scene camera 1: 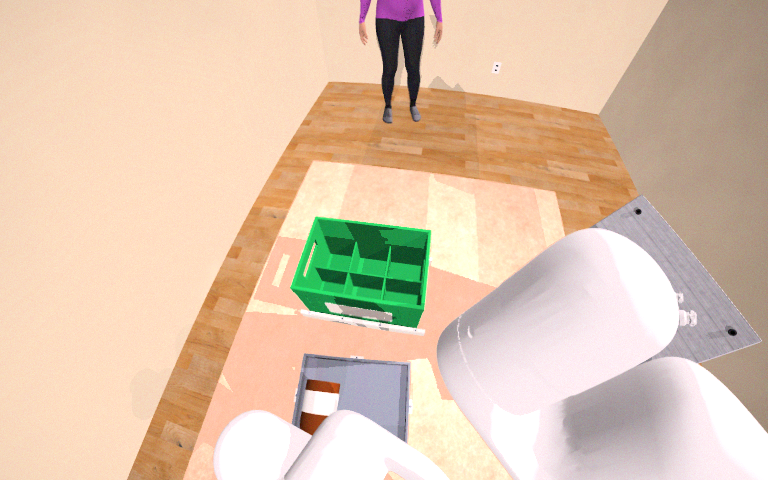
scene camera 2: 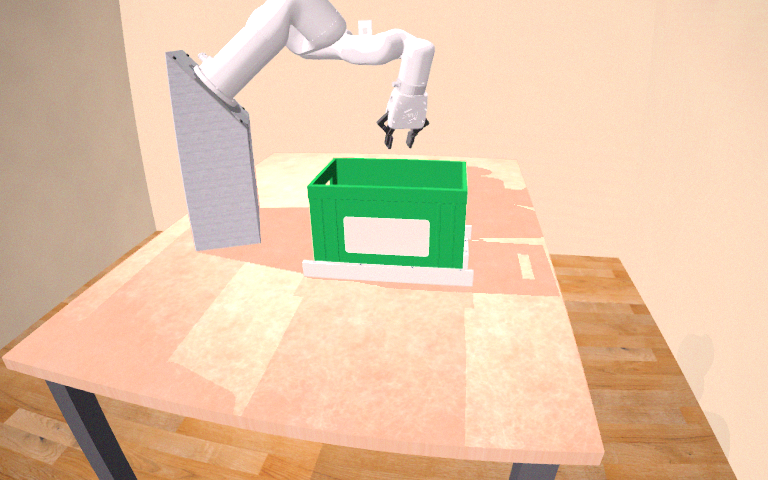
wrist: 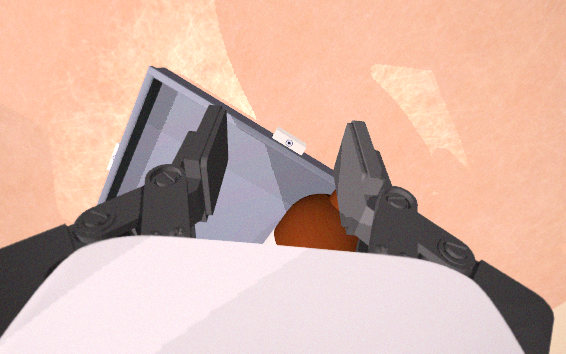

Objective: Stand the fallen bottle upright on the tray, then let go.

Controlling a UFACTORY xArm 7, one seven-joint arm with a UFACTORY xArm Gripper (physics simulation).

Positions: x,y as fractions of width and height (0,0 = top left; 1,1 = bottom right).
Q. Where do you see a brown bottle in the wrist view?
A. At 0.55,0.63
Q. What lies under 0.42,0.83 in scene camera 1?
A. A brown bottle.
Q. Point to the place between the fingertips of my gripper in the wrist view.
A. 0.50,0.39
